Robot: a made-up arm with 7 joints. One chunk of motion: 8 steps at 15 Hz.
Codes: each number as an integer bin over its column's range. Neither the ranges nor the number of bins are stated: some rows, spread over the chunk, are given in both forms.
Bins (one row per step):
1: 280 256 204 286 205 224 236
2: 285 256 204 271 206 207 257
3: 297 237 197 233 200 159 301
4: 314 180 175 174 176 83 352
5: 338 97 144 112 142 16 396
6: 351 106 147 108 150 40 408
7: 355 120 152 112 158 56 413
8: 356 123 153 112 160 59 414
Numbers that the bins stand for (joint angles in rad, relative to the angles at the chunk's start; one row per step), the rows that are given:
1: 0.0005 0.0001 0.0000 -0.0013 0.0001 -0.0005 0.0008
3: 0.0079 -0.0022 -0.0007 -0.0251 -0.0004 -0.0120 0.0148
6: 0.0311 -0.0176 -0.0056 -0.0814 -0.0053 -0.0330 0.0378
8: 0.0333 -0.0156 -0.0050 -0.0796 -0.0043 -0.0296 0.0391
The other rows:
2: 0.0027 0.0001 0.0000 -0.0080 0.0002 -0.0035 0.0053
4: 0.0152 -0.0089 -0.0029 -0.0517 -0.0028 -0.0254 0.0258
5: 0.0255 -0.0186 -0.0059 -0.0796 -0.0061 -0.0372 0.0352
7: 0.0328 -0.0159 -0.0051 -0.0796 -0.0045 -0.0301 0.0389

